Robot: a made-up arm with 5 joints.
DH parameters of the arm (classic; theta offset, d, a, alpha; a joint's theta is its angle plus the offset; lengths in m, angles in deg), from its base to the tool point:
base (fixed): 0 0.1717 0 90
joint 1: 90 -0.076 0.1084 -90
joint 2: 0 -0.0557 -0.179 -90
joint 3: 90 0.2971 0.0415 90
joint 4: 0 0.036 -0.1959 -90
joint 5: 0 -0.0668 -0.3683 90
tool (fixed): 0 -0.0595 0 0
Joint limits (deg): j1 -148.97..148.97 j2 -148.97..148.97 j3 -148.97..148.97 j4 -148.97..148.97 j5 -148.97..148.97
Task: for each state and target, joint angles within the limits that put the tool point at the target. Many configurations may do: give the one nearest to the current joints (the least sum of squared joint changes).
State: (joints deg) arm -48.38 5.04 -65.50 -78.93 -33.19
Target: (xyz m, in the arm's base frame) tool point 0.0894 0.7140 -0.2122
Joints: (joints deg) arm -41.80 -0.66 -72.58 -81.57 -56.33
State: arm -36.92 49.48 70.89 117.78 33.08
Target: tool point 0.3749 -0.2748 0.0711
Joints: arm -29.27 57.51 61.44 107.58 39.14
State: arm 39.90 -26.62 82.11 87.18 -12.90
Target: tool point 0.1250 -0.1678 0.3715
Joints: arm 56.16 3.09 81.63 74.44 33.12
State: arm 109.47 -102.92 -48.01 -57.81 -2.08
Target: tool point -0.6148 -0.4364 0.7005
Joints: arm 64.31 -137.27 -58.19 -104.11 -14.67
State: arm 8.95 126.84 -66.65 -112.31 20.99
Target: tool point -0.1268 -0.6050 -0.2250
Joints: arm -6.35 136.59 -72.46 -96.87 28.18
